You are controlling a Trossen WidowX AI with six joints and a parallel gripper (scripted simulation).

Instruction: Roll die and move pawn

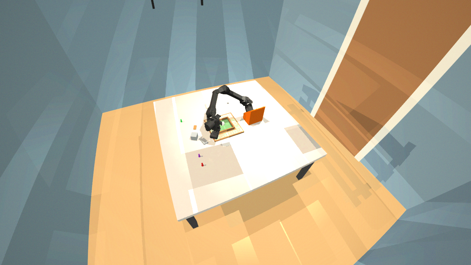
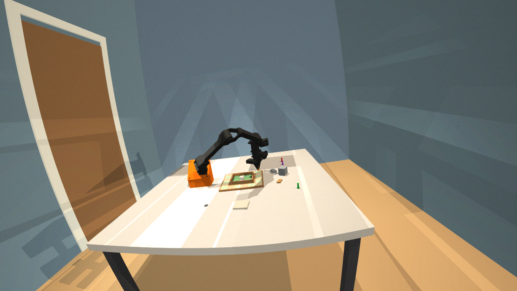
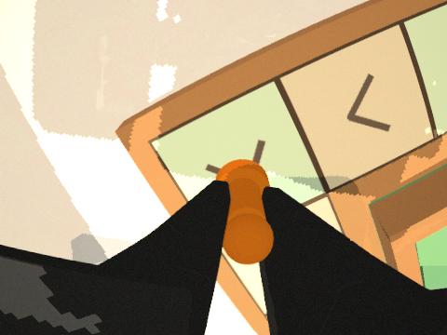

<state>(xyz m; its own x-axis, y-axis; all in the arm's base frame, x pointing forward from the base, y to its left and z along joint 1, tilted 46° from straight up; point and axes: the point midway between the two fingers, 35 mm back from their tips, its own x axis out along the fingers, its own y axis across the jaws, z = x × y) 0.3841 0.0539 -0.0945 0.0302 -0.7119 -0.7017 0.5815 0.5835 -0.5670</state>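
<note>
My gripper tip is 1 cm below the orange pawn. Round my gripper tip: green dice tray 11 cm to the right, 11 cm behind, 3 cm below; then grey flat piece 11 cm ahead, 3 cm below, 1 cm to the right; then white die 13 cm to the right, 11 cm behind, 1 cm below.
</note>
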